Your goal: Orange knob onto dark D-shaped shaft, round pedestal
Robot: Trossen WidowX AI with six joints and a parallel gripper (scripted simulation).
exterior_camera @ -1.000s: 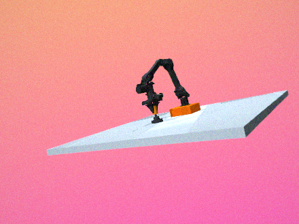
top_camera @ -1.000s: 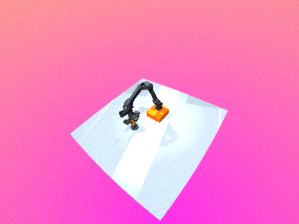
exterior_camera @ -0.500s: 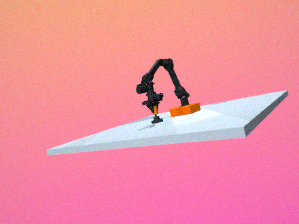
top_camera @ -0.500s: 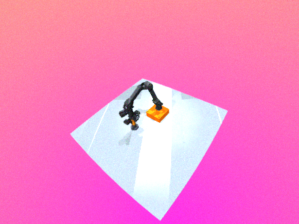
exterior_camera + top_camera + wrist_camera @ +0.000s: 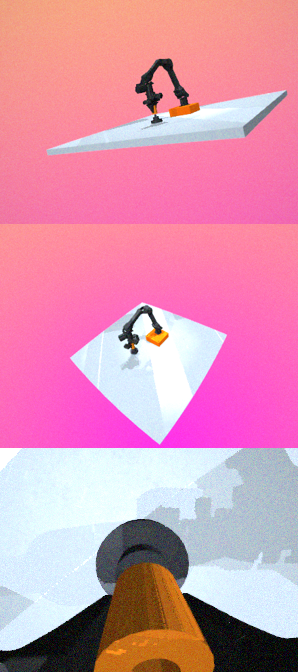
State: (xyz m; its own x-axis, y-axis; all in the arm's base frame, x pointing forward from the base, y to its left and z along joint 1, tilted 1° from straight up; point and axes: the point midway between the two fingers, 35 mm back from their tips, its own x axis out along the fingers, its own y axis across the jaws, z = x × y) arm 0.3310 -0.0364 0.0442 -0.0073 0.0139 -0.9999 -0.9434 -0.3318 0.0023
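My gripper tip is now 20 mm below the orange knob. Round my gripper tip: pedestal 40 mm below.
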